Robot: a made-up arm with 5 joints.
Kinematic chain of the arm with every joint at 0, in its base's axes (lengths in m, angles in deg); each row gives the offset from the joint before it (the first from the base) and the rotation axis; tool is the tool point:
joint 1: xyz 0 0 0.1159 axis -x
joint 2: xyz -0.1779 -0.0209 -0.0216 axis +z
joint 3: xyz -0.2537 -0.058 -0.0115 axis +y
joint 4: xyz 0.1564 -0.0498 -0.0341 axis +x
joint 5: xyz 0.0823 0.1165 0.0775 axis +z
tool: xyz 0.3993 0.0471 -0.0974
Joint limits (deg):
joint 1: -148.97..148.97
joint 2: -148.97..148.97
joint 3: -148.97..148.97
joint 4: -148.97..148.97
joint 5: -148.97..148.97
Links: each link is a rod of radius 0.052 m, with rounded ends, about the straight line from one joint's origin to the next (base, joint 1, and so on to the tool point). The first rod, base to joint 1, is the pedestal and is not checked.
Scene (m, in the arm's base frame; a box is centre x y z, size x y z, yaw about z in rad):
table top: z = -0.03
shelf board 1: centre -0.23 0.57 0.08 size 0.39 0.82 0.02 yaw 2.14
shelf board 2: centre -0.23 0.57 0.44 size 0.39 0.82 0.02 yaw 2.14
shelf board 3: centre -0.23 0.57 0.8 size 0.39 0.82 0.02 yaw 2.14
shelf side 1: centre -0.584 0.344 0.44 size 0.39 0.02 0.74 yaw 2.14
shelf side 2: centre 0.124 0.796 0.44 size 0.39 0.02 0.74 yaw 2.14
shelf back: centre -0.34 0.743 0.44 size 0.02 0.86 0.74 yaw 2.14
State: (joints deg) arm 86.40 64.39 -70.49 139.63 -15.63
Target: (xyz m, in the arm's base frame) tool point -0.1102 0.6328 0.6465
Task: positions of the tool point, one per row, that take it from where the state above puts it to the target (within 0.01 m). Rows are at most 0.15 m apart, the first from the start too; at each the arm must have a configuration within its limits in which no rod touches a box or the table.
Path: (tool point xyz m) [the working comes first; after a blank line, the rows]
Joints at the target: 100.15 70.42 -105.61 137.87 10.50
Straight joint move there: touches shelf board 2.

1: -0.0401 0.4921 0.2860
2: 0.0169 0.4100 0.2878
3: 0.0801 0.3130 0.2824
4: 0.0377 0.3795 0.4044
5: 0.0240 0.3944 0.5329
6: 0.0608 0.3656 0.6465
7: 0.0073 0.4510 0.6692
8: -0.0505 0.5422 0.6694
9: -0.1102 0.6328 0.6466

